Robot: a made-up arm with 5 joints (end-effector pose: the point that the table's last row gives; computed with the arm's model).
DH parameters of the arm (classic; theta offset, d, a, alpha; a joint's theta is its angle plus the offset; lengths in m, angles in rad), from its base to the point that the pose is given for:
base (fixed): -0.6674 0 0.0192 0
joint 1: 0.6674 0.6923 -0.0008 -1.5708
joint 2: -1.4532 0 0.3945 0
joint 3: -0.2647 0 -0.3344 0
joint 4: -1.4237 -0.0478 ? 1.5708
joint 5: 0 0.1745 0.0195 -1.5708
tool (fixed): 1.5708 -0.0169 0 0
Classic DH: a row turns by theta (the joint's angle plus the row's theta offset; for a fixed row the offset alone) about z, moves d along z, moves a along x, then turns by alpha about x.
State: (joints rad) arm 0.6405 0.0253 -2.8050 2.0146 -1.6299
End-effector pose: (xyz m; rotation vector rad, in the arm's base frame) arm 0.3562 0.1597 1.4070 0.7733 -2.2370 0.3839
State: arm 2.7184 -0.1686 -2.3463 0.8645 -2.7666
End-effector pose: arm -0.2357 0.1441 1.5807 -1.8946 0.4611 -0.2029
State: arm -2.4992 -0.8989 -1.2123 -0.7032 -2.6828
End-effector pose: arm 0.1019 0.1047 1.4093 -2.0469 0.2007 1.6462
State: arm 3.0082 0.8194 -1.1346 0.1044 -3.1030
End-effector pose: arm -0.6537 0.1098 0.4937 -1.4176 -0.9584 -1.1763
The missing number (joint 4, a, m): -0.1601
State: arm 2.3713 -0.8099 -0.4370 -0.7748 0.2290
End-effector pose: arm -0.0680 0.1521 1.1368 1.4222 -0.1482 -0.9422
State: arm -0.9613 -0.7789 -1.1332 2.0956 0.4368
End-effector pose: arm 0.0579 -0.1691 0.9643 -2.1484 -0.0135 -1.9589
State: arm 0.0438 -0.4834 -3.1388 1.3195 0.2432
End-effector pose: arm -0.2821 -0.0845 1.5500 -0.8210 1.5869 2.0642
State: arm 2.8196 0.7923 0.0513 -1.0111 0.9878
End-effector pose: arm -0.2173 0.1087 0.5284 0.2567 -1.4095 0.1438
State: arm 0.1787 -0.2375 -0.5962 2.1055 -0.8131
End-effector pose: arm 0.1364 -0.0647 0.6946 -0.7232 -0.3503 0.0557
